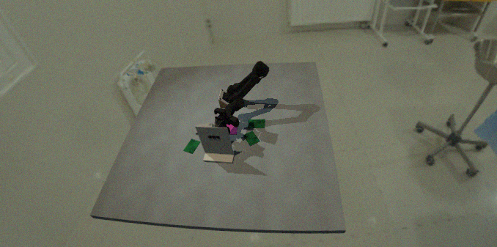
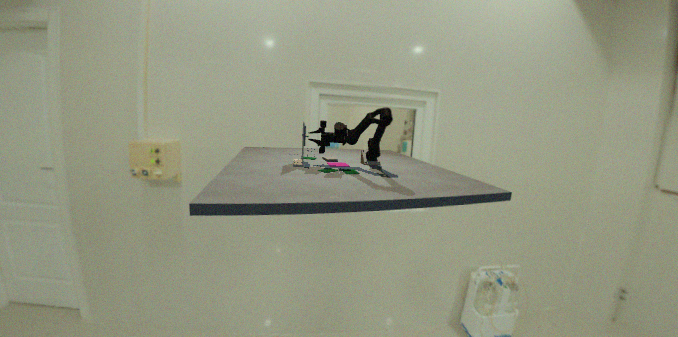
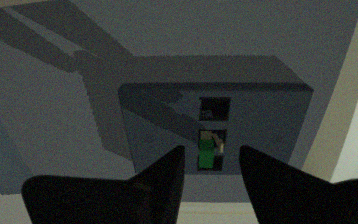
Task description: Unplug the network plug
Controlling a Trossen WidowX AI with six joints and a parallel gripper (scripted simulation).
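The marked square is 180 mm behind my gripper tip, 20 mm to the left of it and 160 mm below it. The rest, counted from my gripper tip: thin tab 20 mm ahead; network plug 10 mm ahead; upright panel 30 mm ahead, 60 mm below.
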